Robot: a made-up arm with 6 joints.
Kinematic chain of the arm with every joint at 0, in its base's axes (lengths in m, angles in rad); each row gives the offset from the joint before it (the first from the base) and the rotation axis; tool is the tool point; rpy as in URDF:
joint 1: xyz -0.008 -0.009 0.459 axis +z
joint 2: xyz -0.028 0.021 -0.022 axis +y
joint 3: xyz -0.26 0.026 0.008 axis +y
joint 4: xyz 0.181 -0.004 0.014 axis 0.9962 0 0.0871
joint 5: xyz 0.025 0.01 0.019 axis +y
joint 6: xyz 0.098 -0.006 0.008 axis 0.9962 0 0.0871
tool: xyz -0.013 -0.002 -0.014 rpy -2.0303 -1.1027 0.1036
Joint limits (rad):
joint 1: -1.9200..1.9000
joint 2: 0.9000..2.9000
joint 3: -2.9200..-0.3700
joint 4: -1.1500..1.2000
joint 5: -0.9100..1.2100
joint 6: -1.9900..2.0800
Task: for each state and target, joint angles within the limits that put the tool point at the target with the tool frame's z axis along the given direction. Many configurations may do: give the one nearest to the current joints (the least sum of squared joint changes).
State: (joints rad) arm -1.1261 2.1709 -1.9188 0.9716 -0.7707 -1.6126
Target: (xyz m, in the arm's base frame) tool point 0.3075 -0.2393 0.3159 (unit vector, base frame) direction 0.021 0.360 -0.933
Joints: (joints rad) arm -0.6075 2.7243 -1.6469 0.9047 -0.4970 -1.6913
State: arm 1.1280 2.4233 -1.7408 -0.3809 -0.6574 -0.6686
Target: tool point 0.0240 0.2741 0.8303 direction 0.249 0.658 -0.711
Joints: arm 1.3029 1.7388 -2.0974 -0.5473 -0.0507 -0.8633
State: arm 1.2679 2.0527 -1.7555 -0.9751 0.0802 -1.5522
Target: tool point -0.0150 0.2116 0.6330 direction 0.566 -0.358 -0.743
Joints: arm 1.5070 1.4342 -1.1753 -0.6837 0.4773 -1.2902
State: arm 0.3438 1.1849 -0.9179 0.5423 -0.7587 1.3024
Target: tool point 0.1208 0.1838 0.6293 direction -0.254 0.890 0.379
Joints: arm 0.7413 1.4225 -1.1158 -0.0820 0.0721 0.8453
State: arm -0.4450 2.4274 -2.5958 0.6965 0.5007 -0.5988
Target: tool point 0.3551 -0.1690 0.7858 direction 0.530 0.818 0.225
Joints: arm -0.5375 2.3375 -2.9041 0.8735 0.1861 -0.4440
